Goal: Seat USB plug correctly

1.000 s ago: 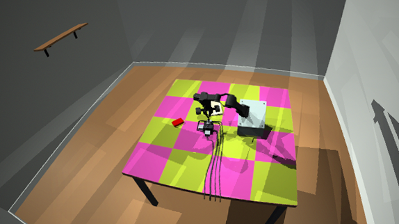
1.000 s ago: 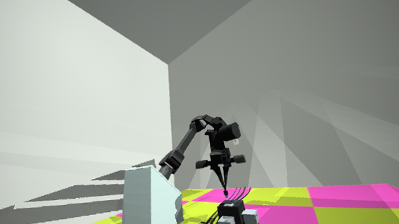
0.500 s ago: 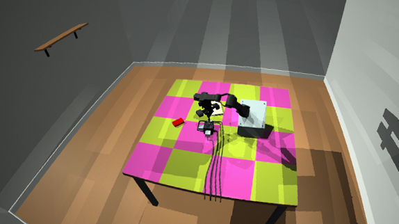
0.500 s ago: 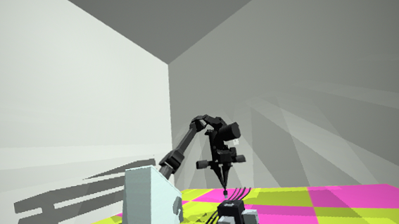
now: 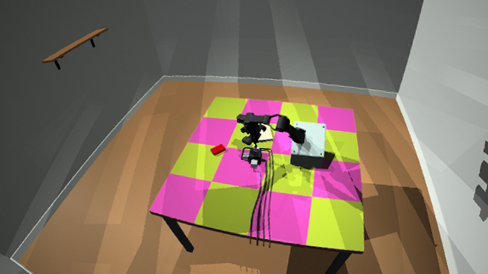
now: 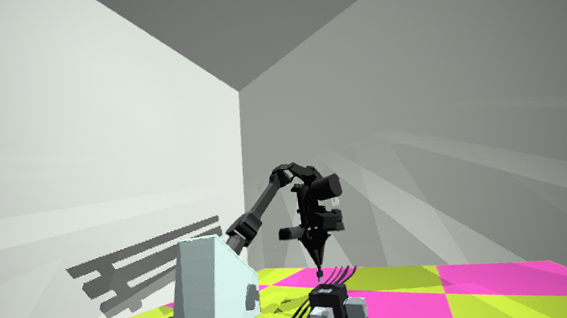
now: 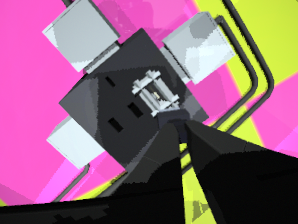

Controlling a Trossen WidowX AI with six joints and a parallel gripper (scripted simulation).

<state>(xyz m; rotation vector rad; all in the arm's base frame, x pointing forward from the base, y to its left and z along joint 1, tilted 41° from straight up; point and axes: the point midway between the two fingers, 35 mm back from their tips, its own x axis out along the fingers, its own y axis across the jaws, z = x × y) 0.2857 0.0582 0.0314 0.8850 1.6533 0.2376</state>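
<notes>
The USB plug lies 20 mm below my gripper tip. Round my gripper tip: red block 290 mm ahead, 20 mm to the right, 120 mm below; then silver-rimmed socket 10 mm to the left, 70 mm below.
</notes>
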